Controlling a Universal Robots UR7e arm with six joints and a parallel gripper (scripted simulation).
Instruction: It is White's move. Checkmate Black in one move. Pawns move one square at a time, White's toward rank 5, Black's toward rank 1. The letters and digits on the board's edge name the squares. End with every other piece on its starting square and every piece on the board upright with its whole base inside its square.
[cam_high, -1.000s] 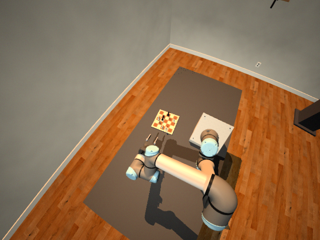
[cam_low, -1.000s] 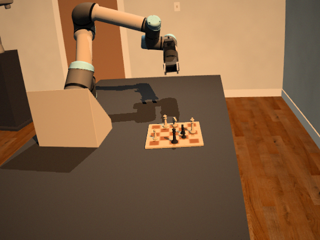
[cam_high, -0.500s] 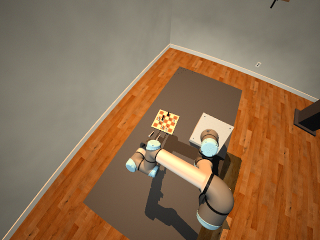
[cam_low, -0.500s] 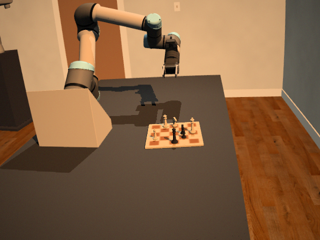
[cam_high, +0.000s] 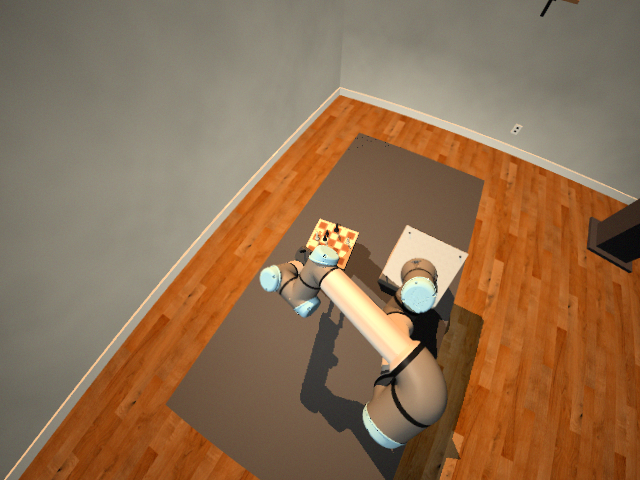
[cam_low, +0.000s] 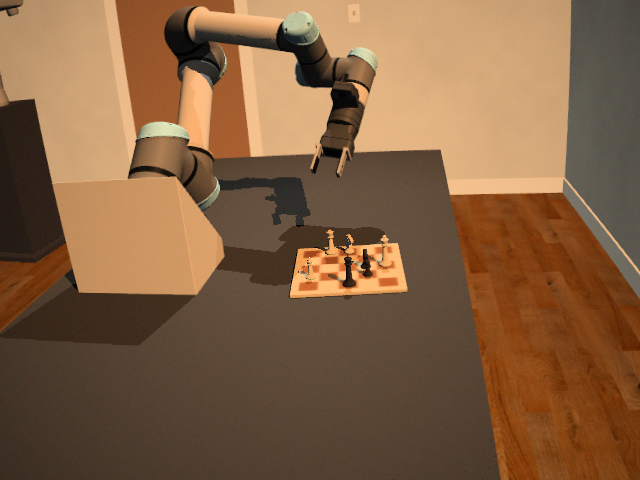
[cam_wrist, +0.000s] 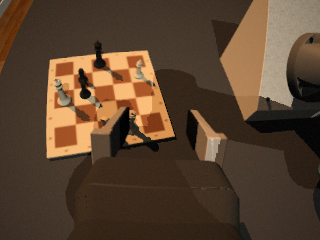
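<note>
Right now the white knight is 60 mm ahead of my hand, 70 mm to the right of it and 150 mm below it. Round my hand: board 70 mm ahead, 150 mm to the right, 170 mm below; white pawn 10 mm ahead, 200 mm to the right, 150 mm below; white queen 140 mm ahead, 130 mm to the right, 140 mm below.
</note>
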